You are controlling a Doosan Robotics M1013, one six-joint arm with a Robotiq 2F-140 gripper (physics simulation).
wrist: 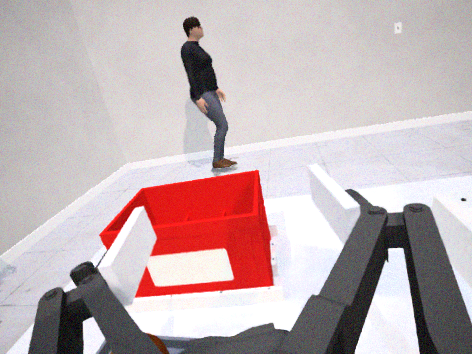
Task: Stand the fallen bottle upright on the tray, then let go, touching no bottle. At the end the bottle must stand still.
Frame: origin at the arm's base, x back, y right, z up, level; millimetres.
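Seen in the pictures: gripper, fingertip midpoint: point(228, 203).
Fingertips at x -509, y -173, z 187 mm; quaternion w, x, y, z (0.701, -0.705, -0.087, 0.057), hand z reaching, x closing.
Observation:
A point is followed by its place in that frame.
My gripper point(228, 203) {x -509, y -173, z 186 mm} is open in the wrist view, with its two white finger pads wide apart and nothing between them. A small brown part of the bottle point(158, 343) {x -638, y -162, z 4 mm} shows at the bottom edge, left of the middle, below the finger pads and apart from them. The rest of the bottle is hidden or outside the view, so its full pose cannot be seen. A thin strip of the blue-grey tray's rim point(177, 343) {x -666, y -97, z -89 mm} shows beside it at the bottom edge; the gripper's dark body covers the area to the right.
A red open crate point(250, 260) {x -547, y 4, z -18 mm} with a white label point(192, 267) {x -650, y -3, z -20 mm} stands beyond the tray, partly behind the left finger pad. A white block point(455, 225) {x -204, y 64, z -27 mm} is at the right edge. A person point(202, 75) in a black top stands on the floor near the wall, beyond the white table.

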